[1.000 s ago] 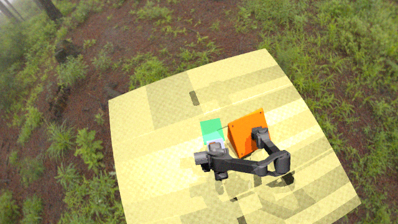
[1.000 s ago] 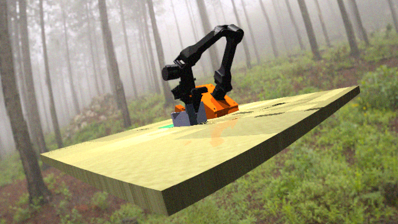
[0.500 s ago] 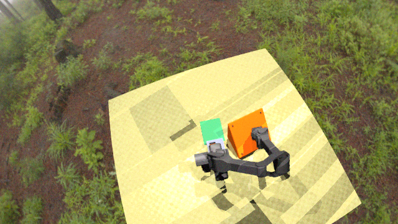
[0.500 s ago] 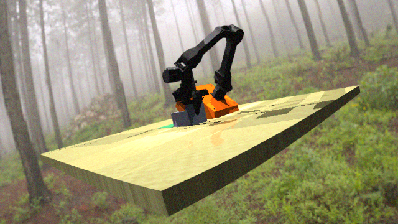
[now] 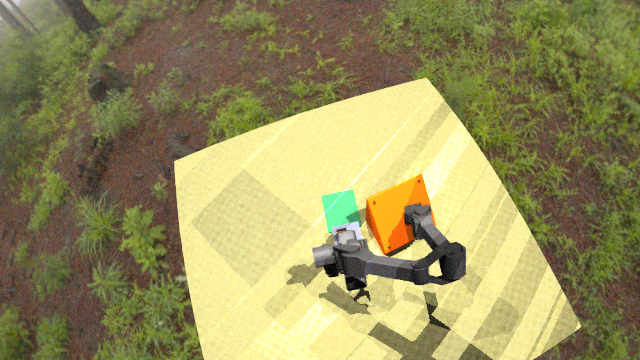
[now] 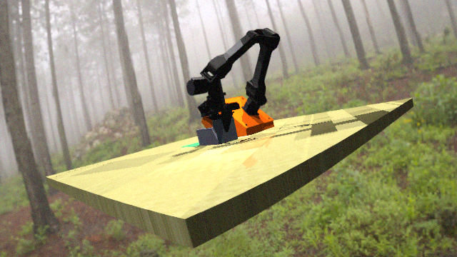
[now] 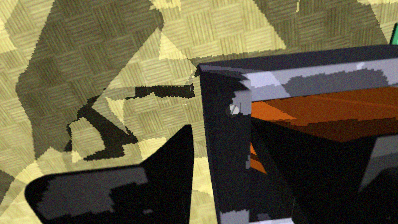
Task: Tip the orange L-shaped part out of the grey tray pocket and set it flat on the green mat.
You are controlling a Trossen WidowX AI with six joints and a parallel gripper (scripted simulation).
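My gripper tip is now 50 mm to the left of the orange L-shaped part, 10 mm below it and 10 mm past it. The rest, counted from my gripper tip: green mat 220 mm to the right, 50 mm below, 20 mm behind.
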